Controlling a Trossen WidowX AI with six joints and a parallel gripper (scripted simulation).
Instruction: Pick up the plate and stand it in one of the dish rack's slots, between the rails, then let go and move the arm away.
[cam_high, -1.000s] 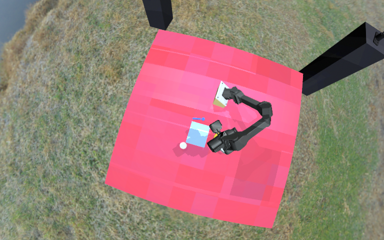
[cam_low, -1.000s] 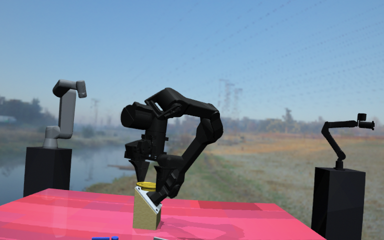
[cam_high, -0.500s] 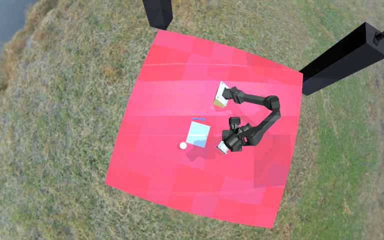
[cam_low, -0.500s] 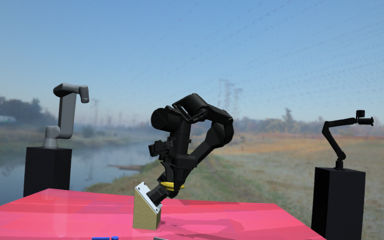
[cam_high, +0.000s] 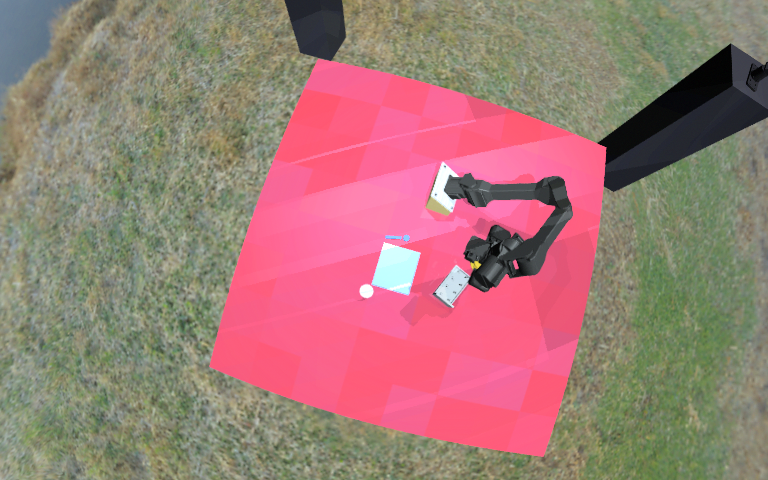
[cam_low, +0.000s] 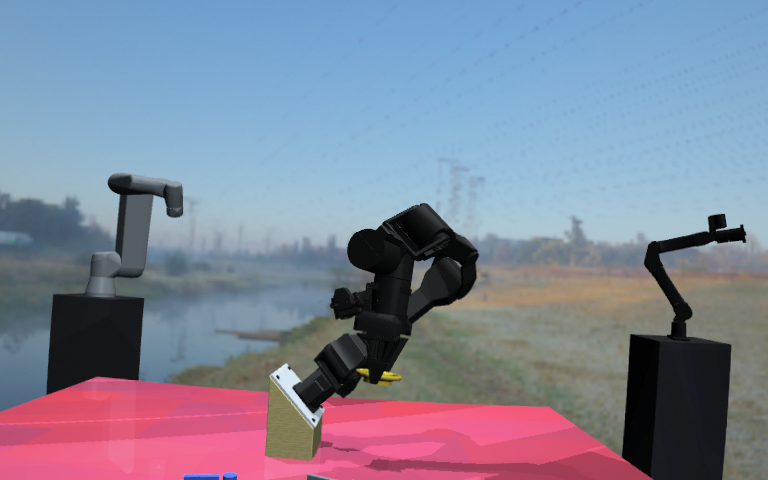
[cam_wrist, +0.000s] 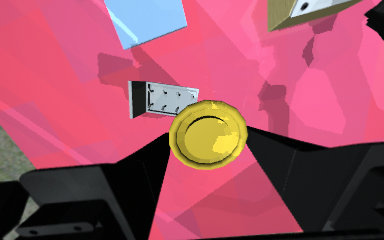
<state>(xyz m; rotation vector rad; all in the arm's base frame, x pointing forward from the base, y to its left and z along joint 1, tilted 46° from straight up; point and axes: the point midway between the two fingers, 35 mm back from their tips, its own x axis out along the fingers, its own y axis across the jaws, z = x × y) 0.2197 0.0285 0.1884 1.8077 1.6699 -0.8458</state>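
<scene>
Now: gripper tip 8 cm short of the dish rack, 2 cm to the left of it and 16 cm above it. Also, from my gripper tip: mat: 9 cm ahead, 22 cm to the right, 18 cm below; then blue spoon: 1 cm behind, 25 cm to the right, 18 cm below; then yellow plate: 1 cm above.
</scene>
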